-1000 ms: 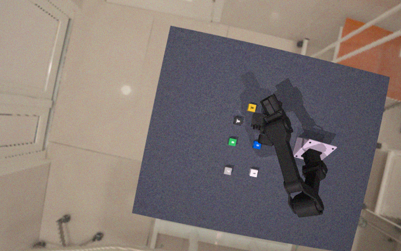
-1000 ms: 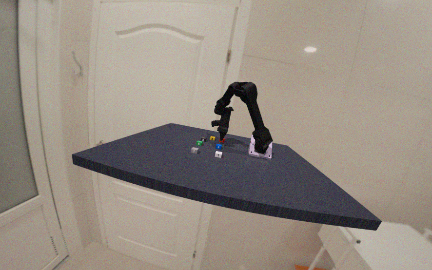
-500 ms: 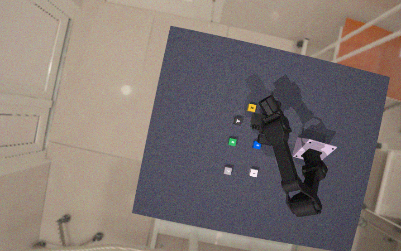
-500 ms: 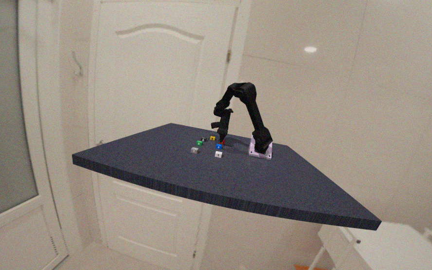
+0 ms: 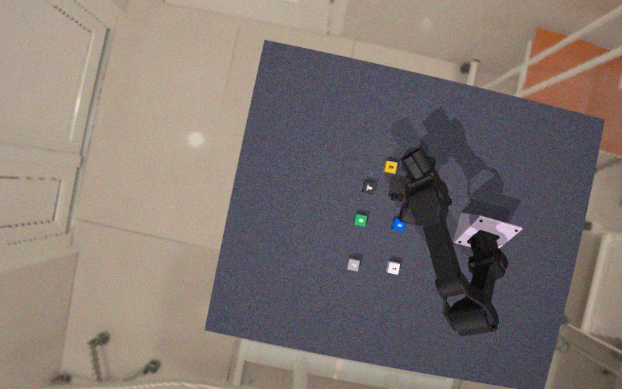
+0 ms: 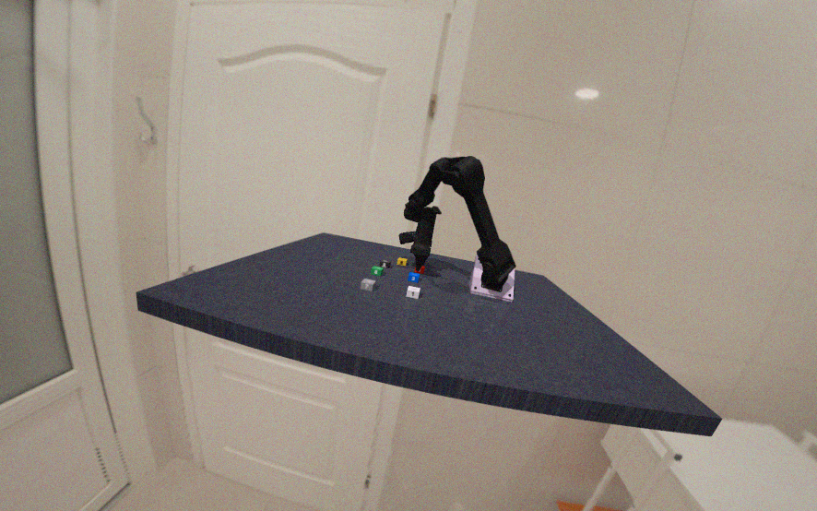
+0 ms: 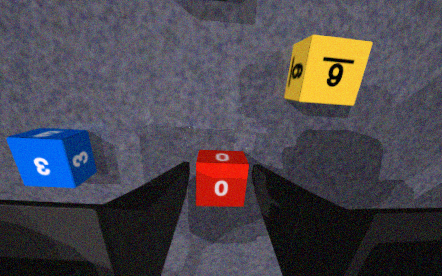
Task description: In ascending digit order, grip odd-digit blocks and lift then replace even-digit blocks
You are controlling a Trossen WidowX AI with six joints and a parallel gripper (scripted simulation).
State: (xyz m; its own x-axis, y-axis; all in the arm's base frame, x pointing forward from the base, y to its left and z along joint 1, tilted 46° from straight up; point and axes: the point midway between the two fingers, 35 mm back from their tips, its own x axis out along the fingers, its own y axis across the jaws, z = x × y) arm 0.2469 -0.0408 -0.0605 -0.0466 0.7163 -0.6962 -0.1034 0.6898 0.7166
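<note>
The red block is 10 mm behind my gripper tip. From my gripper tip the other things lie so: blue block (10 mm behind, 110 mm to the left); yellow block (70 mm ahead, 50 mm to the right); black block (110 mm ahead, 30 mm to the left).
</note>
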